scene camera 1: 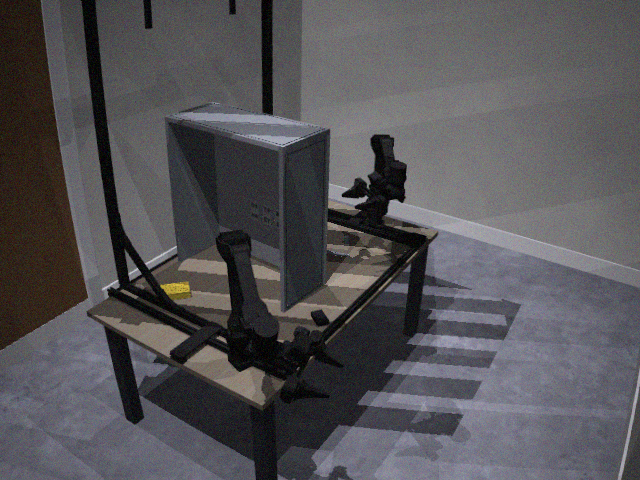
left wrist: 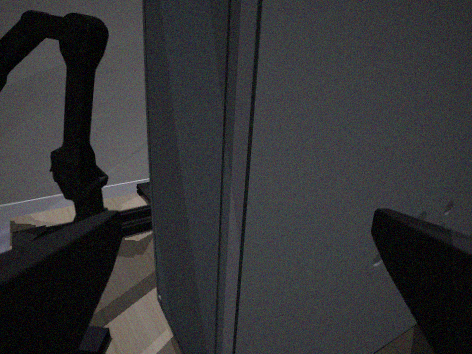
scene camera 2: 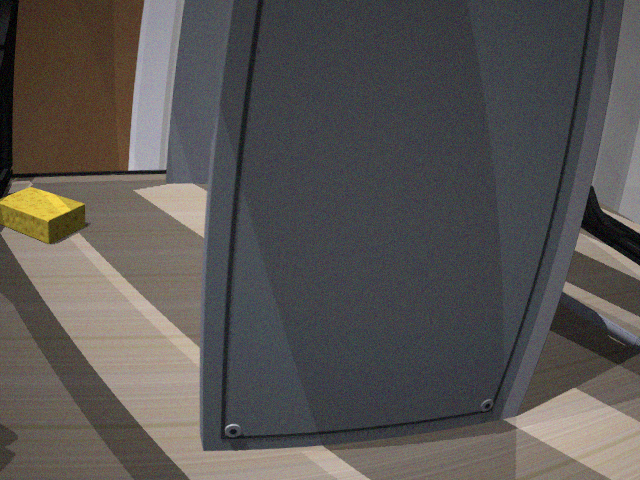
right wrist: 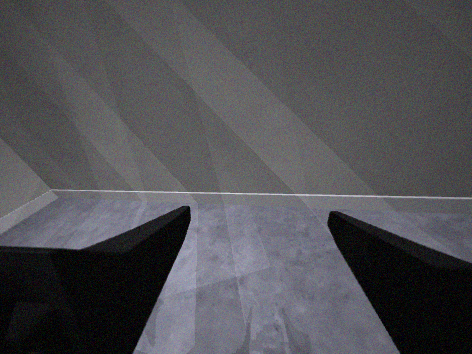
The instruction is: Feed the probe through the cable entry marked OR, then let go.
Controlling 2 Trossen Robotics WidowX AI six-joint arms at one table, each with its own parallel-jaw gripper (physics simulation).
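Where they show: left gripper, fingertip midpoint: [scene camera 1: 348, 201] [left wrist: 249, 222]; right gripper, fingertip midpoint: [scene camera 1: 336, 381] [right wrist: 258, 214]; left arm's base at its link origin: [scene camera 1: 374, 223]; right arm's base at its link origin: [scene camera 1: 242, 356].
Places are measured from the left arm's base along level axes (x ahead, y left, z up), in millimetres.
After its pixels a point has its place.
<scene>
A grey open-fronted cabinet [scene camera 1: 305, 222] {x 608, y -34, z 267 mm} [scene camera 2: 372, 232] {x 633, y -39, z 126 mm} [left wrist: 310, 125] stands upright on the table. Its inner panel carries a group of small cable entries [scene camera 1: 264, 212] {x 450, y -271, z 183 mm}, several of whose holes [left wrist: 449, 207] {x 430, y -295, z 188 mm} show dimly from the other side in the left wrist view; no OR mark is legible. A pale rod [scene camera 2: 620, 331] {x 293, y -43, z -8 mm}, perhaps the probe, lies on the table behind the cabinet, partly cut off. My left gripper [scene camera 1: 350, 200] {x 438, y 42, z 287 mm} [left wrist: 249, 222] {x 438, y 42, z 287 mm} is open and empty, raised behind the cabinet and facing its panel. My right gripper [scene camera 1: 334, 381] {x 1161, y 309, z 191 mm} [right wrist: 258, 214] {x 1161, y 309, z 191 mm} is open and empty, out past the table's near edge.
A yellow sponge [scene camera 1: 176, 290] {x 799, y -426, z 8 mm} [scene camera 2: 41, 214] {x 787, y -401, z 8 mm} lies on the table left of the cabinet. A small black block [scene camera 1: 320, 317] {x 705, y 68, z -3 mm} lies near the cabinet's front corner. Black rails [scene camera 1: 372, 286] {x 463, y 156, z -2 mm} run along the table edges, and a tall black post [scene camera 1: 103, 149] {x 849, y -624, z 501 mm} rises at the left.
</scene>
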